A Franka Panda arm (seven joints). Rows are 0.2 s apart.
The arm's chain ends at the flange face. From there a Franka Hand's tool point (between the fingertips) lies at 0.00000 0.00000 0.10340 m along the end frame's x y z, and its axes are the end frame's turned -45 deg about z.
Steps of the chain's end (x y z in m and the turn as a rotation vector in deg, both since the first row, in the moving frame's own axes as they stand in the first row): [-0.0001 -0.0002 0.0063 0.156 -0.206 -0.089]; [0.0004 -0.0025 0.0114 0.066 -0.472 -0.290]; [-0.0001 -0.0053 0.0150 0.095 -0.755 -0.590]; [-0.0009 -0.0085 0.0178 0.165 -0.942 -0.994]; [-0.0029 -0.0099 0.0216 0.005 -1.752 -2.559]
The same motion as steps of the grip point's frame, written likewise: [0.0000 -0.0007 0.0063 0.256 -0.035 -0.089]; [0.0015 -0.0022 0.0114 0.380 -0.287 -0.290]; [0.0028 -0.0049 0.0150 0.601 -0.467 -0.590]; [0.0044 -0.0081 0.0178 0.783 -0.549 -0.994]; [0.0027 -0.0112 0.0216 1.242 -1.235 -2.559]
